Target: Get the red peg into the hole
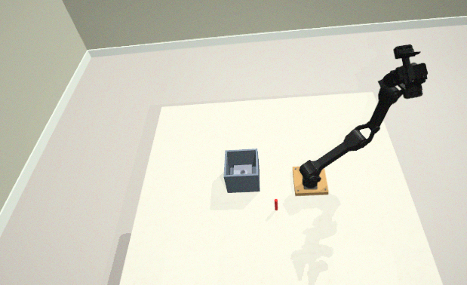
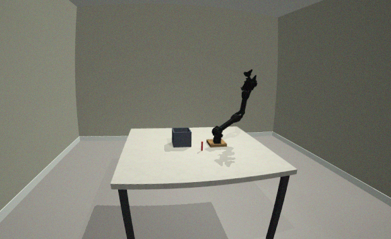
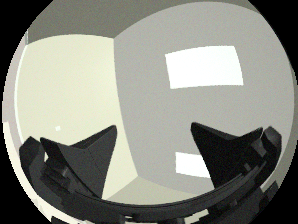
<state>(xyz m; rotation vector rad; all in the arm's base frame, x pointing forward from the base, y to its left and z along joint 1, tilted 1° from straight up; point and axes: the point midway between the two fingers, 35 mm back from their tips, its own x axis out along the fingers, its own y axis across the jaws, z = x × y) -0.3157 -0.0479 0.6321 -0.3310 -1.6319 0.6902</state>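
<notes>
The red peg lies 490 mm ahead of my gripper tip, 150 mm to the left of it and 640 mm below it. From my gripper tip the other things lie so: light grey plate 660 mm ahead, 20 mm to the right, 640 mm below.
</notes>
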